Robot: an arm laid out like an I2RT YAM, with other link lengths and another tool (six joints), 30 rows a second.
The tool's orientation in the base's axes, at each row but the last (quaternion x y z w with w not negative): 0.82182 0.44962 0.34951 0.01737; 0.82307 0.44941 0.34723 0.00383; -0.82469 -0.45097 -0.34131 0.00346; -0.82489 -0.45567 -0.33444 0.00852; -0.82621 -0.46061 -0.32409 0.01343; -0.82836 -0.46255 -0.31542 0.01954; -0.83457 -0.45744 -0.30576 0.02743; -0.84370 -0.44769 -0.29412 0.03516
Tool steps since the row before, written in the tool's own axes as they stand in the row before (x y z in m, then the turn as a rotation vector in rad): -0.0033 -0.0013 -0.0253 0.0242 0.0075 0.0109; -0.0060 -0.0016 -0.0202 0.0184 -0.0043 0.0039; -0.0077 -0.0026 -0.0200 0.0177 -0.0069 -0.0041; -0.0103 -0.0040 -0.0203 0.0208 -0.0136 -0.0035; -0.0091 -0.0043 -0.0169 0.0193 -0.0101 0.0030; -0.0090 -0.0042 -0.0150 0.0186 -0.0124 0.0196; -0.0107 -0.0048 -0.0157 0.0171 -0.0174 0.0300; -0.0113 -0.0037 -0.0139 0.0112 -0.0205 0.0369
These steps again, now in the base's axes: -0.0170 -0.0089 0.0168 0.0204 0.0168 0.0079; -0.0149 -0.0097 0.0114 0.0056 0.0174 0.0061; -0.0159 -0.0104 0.0102 -0.0011 0.0159 0.0111; -0.0178 -0.0118 0.0088 -0.0047 0.0224 0.0104; -0.0155 -0.0098 0.0072 0.0009 0.0213 0.0054; -0.0142 -0.0092 0.0060 0.0072 0.0275 -0.0088; -0.0156 -0.0103 0.0059 0.0077 0.0326 -0.0193; -0.0141 -0.0106 0.0047 0.0060 0.0324 -0.0287
